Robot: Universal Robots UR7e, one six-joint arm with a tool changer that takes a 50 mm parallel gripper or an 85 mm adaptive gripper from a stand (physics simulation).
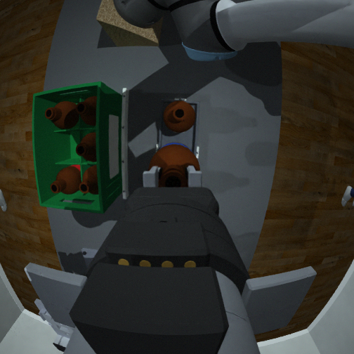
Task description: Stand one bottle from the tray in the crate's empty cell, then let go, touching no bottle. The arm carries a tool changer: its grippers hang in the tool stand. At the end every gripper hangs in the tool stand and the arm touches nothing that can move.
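My gripper (172,177) is shut on a brown bottle (174,156), its two pale fingers on either side of the neck. The held bottle looks upright and looms larger than the other tray bottle; its base is hidden. Another brown bottle (179,116) stands at the far end of the tray (178,137). The green crate (105,190) is at the left, with several brown bottles in its cells. Its empty cell (57,145) is the middle one of the left column. The tool stand cannot be made out with certainty.
A white bar (125,145) runs along the crate's right side, between crate and tray. A speckled tan block (130,29) and a light blue bowl-like object (207,53) are at the top, by the arm. Grey panels (280,300) (55,290) show at the bottom on both sides.
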